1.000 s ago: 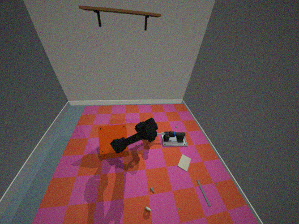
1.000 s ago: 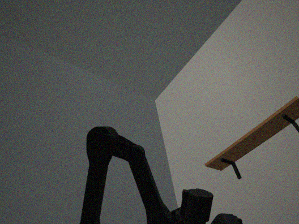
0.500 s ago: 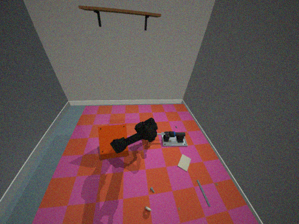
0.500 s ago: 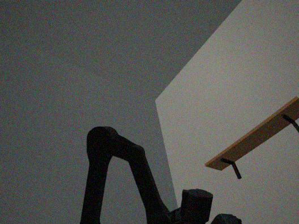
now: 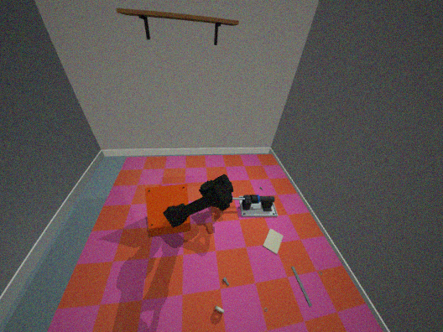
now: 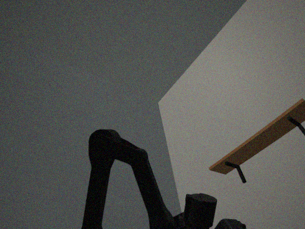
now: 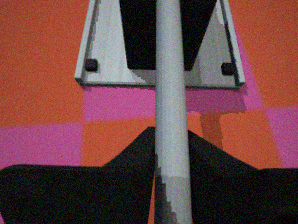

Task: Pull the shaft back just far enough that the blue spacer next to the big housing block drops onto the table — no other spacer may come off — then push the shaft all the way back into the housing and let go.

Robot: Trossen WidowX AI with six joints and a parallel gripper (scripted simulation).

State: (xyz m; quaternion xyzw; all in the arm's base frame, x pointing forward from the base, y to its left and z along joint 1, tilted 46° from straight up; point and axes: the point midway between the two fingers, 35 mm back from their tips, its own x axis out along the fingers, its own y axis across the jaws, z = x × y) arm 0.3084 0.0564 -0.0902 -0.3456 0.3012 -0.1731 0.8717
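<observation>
My gripper tip is 6 cm short of the grey shaft, 1 cm to the left of it and 2 cm below it. Also, from my gripper tip: blue spacer: 16 cm ahead, 2 cm to the right, 2 cm above; then fixture: 18 cm ahead, 2 cm to the right, 1 cm below; then cream card: 19 cm ahead, 25 cm to the right, 5 cm below.
</observation>
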